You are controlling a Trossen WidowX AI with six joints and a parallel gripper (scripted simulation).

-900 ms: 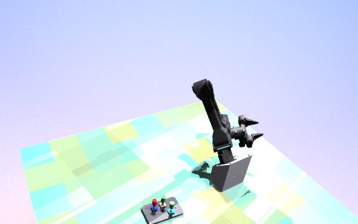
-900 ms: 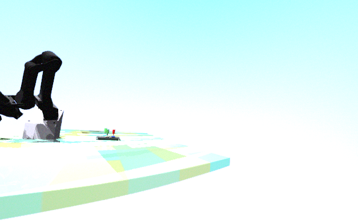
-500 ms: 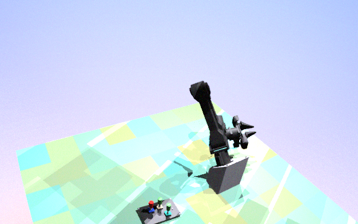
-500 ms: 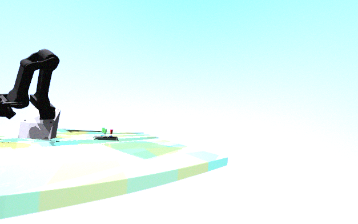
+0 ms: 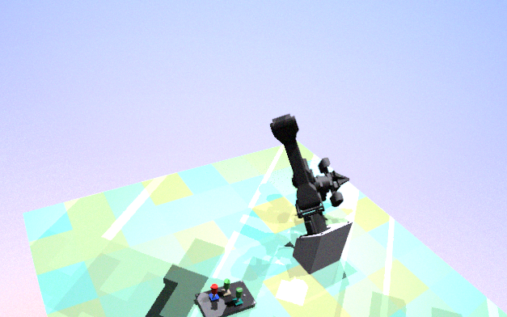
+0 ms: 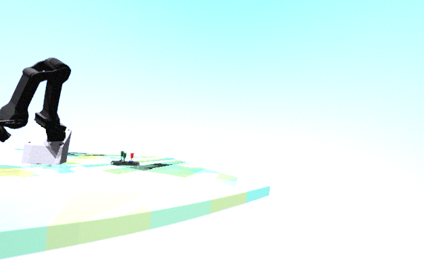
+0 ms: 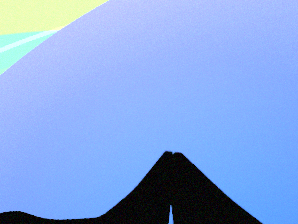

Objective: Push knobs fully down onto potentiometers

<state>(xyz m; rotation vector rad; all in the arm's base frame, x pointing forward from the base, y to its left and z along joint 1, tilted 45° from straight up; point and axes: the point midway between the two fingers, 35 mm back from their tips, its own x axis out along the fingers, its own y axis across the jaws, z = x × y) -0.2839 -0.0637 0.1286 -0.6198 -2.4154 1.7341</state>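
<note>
The red knob is 69 cm ahead of my gripper tip, 7 cm to the left of it and 8 cm below it.
</note>
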